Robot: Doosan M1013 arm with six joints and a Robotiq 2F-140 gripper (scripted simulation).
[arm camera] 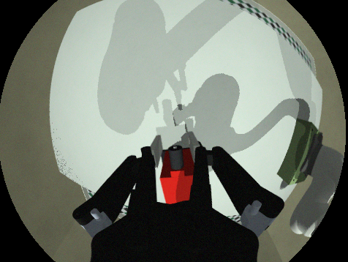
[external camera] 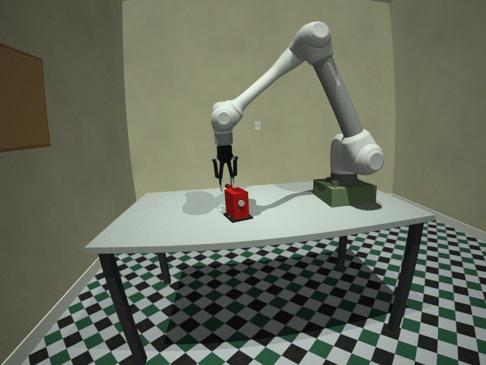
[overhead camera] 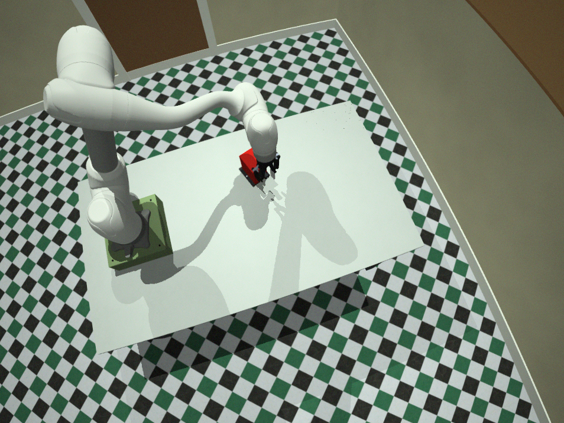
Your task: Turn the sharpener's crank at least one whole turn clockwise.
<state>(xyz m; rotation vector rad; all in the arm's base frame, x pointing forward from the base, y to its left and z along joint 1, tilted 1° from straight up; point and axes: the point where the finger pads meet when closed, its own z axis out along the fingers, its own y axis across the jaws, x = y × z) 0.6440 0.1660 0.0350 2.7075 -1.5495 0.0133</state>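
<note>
My gripper is now 1 cm past the dark crank knob, 2 cm to the right of it and 1 cm above it.
</note>
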